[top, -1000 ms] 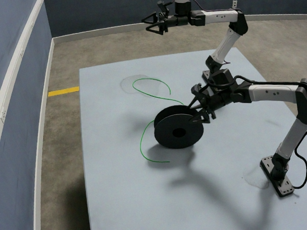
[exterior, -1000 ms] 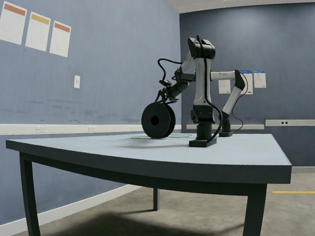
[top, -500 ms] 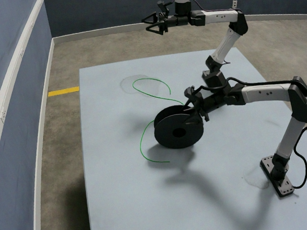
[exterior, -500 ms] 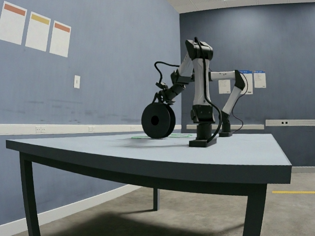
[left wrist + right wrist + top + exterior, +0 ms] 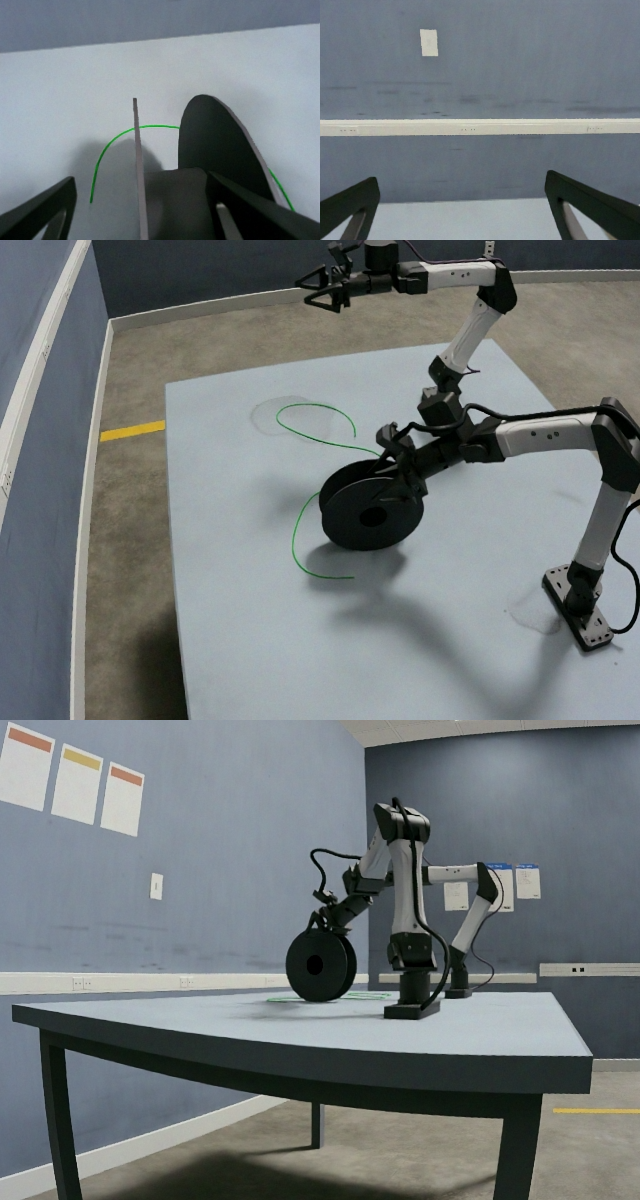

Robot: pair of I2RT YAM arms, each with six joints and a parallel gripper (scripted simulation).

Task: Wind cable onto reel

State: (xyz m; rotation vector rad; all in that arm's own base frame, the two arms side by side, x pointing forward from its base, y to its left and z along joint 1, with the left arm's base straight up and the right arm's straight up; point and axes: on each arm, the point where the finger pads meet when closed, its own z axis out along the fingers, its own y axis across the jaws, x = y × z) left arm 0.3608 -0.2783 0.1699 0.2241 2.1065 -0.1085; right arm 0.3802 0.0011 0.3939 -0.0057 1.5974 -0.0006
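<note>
My left hand is 10 mm past the black reel, 30 mm to the left of it and 80 mm above it.
</note>
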